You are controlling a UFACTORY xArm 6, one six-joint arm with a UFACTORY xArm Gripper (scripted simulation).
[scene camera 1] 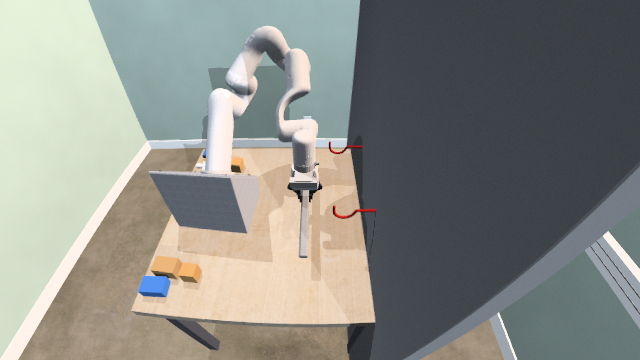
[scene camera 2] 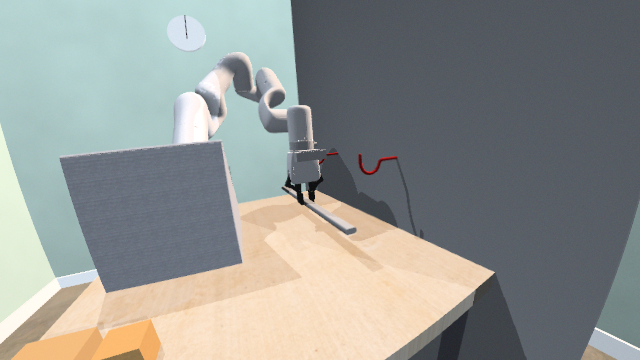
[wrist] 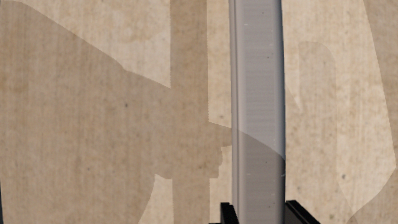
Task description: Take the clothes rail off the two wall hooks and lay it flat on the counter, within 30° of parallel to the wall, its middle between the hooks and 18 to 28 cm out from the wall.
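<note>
I can see my gripper [scene camera 2: 306,203], and there's a grey clothes rail [wrist: 258,120] too.
</note>
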